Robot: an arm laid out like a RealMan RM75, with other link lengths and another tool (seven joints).
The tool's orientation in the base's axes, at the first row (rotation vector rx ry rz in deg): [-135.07, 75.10, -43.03]
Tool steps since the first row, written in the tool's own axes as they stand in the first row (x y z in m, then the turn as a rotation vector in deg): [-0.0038, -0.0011, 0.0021, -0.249, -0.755, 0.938]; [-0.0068, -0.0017, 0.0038, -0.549, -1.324, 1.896]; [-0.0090, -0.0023, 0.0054, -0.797, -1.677, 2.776]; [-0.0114, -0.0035, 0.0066, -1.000, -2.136, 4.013]
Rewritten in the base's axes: [0.0003, 0.0039, -0.0022, 0.960, 0.639, -0.426]; [0.0005, 0.0068, -0.0041, 1.785, 1.226, -0.980]; [0.0009, 0.0091, -0.0057, 2.440, 1.654, -1.570]; [0.0013, 0.0118, -0.0067, 3.398, 2.112, -2.378]
